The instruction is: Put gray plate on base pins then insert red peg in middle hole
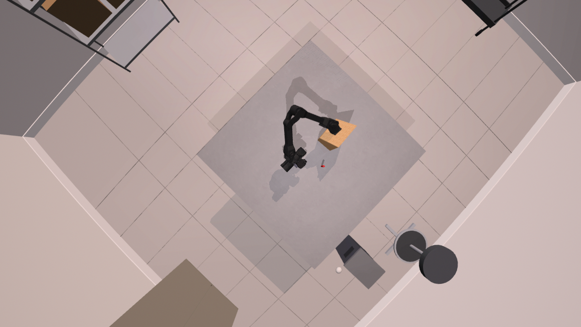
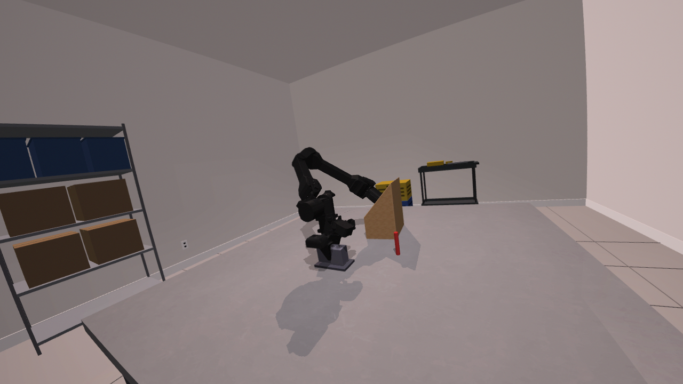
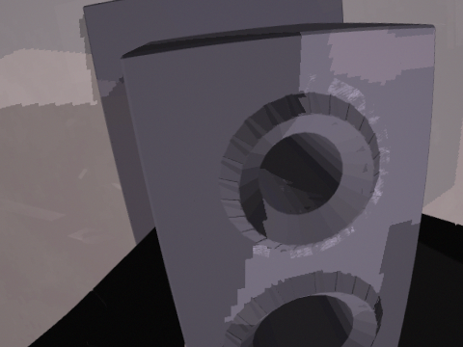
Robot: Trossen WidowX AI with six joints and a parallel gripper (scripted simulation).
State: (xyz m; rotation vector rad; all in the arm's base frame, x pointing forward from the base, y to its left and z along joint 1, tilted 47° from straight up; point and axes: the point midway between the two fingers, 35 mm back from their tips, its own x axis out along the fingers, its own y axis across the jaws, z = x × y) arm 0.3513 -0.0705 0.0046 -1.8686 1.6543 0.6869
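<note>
My gripper tip is now 20 mm above the base. The rest, counted from my gripper tip: red peg (120 mm behind, 190 mm to the left, 10 mm above); then gray plate (30 mm above).
</note>
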